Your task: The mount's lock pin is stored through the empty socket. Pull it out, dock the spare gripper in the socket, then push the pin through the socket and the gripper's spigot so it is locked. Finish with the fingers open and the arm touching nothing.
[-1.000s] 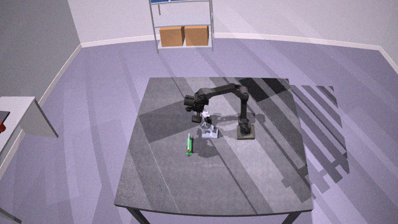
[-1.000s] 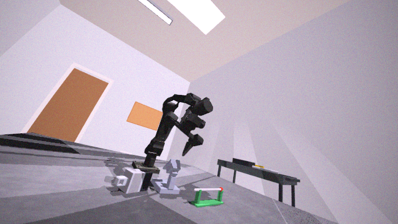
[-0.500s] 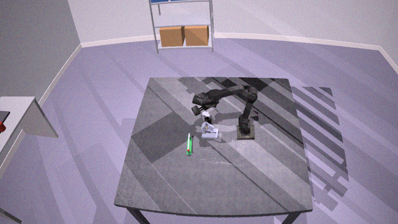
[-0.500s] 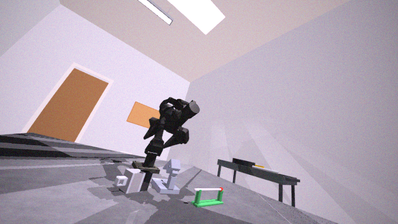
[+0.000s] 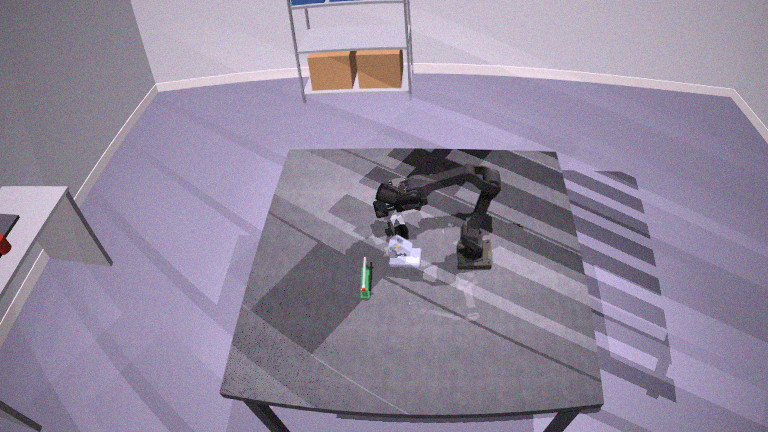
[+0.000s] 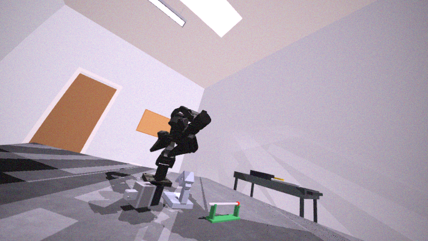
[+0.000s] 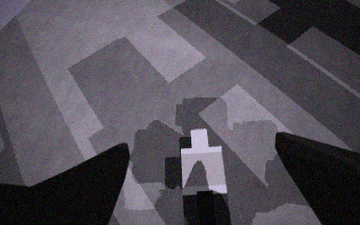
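Now: the spare gripper 12 cm below my gripper tip. Also, from my gripper tip: green cradle (11 cm ahead, 25 cm to the left, 13 cm below); mount (2 cm behind, 14 cm to the left, 10 cm below).
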